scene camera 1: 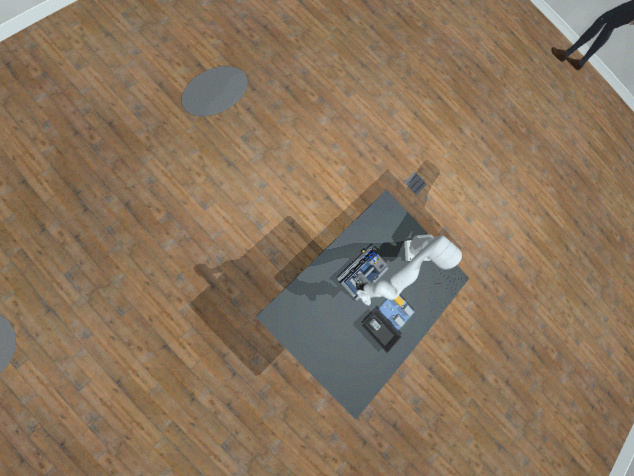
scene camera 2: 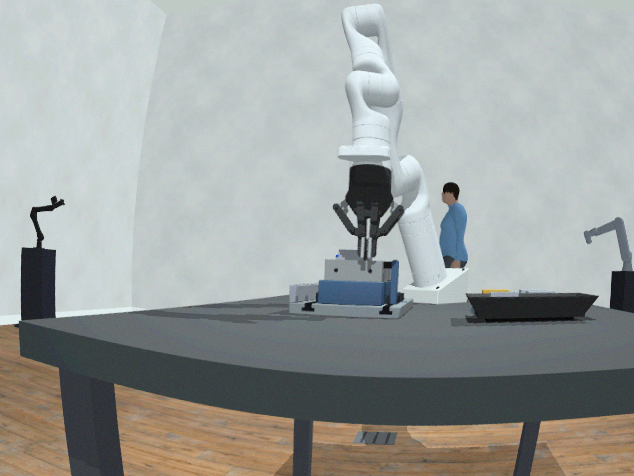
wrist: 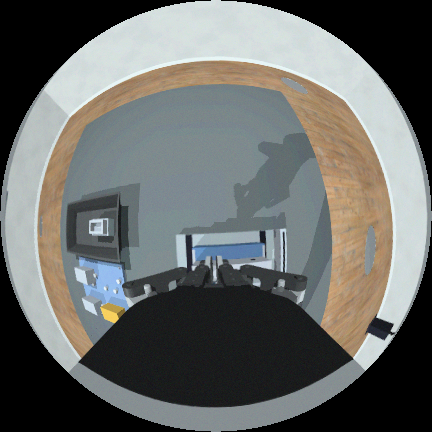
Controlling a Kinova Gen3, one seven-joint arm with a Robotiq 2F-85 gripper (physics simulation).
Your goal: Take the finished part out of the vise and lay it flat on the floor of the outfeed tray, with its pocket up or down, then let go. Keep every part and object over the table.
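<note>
The vise has a blue body and a light grey front jaw. The top of the grey finished part shows above and behind that jaw in the second scene view; the rest of it is hidden. My gripper points down at the vise. Its fingers are shut together with no part visible between them, and the tips overlap the jaw's top edge in view. The black outfeed tray stands beside the vise, with a light pocketed part inside it.
A light blue plate with grey blocks and a yellow block adjoins the tray on the arm's side. Blue cables lie at the vise fixture's far end. The dark grey table bears everything.
</note>
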